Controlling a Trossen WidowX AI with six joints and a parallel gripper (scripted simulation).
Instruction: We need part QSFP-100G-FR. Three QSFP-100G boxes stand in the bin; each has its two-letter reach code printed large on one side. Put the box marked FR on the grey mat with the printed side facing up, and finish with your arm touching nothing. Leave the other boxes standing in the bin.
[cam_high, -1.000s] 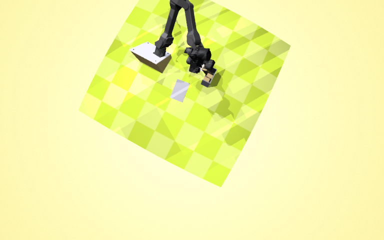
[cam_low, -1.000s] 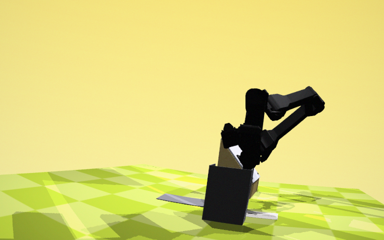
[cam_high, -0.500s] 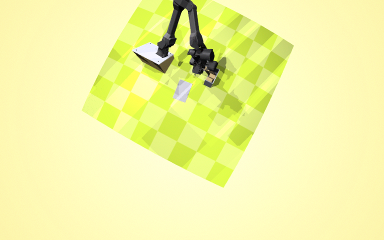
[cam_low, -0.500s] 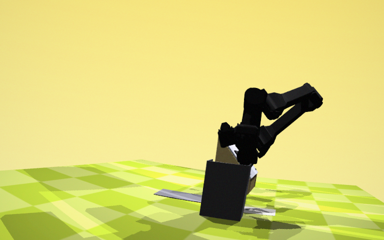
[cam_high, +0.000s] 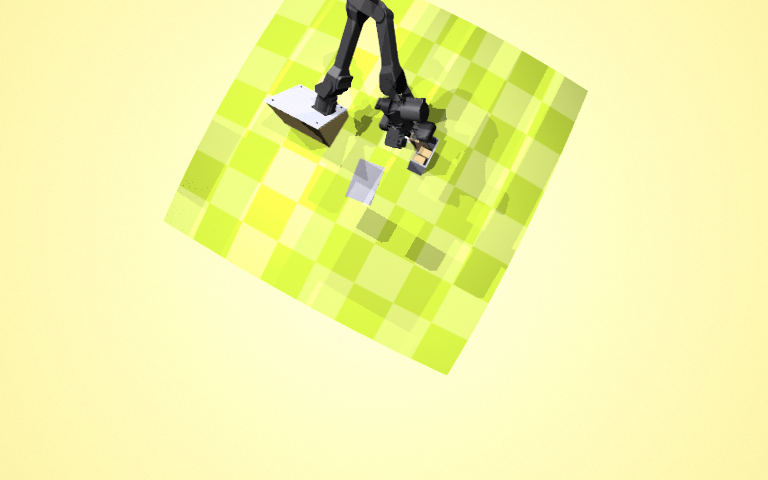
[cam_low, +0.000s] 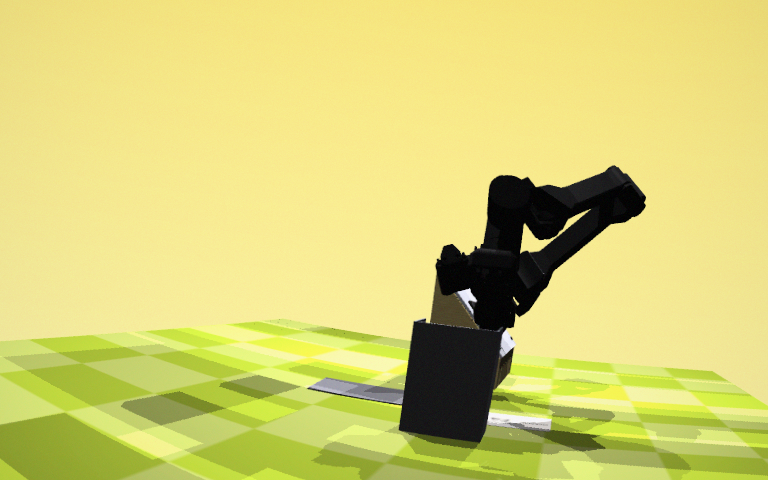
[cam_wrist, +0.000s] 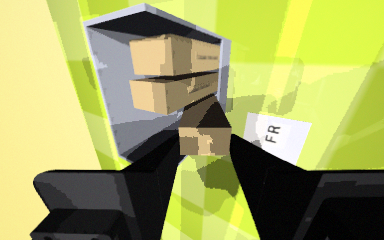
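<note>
The thin white slab lies 11 cm below my gripper tip, 6 cm behind it and 5 cm to the left of it. From my gripper tip the other things lie so: grey mat 21 cm to the right, 11 cm below, 7 cm behind.
</note>
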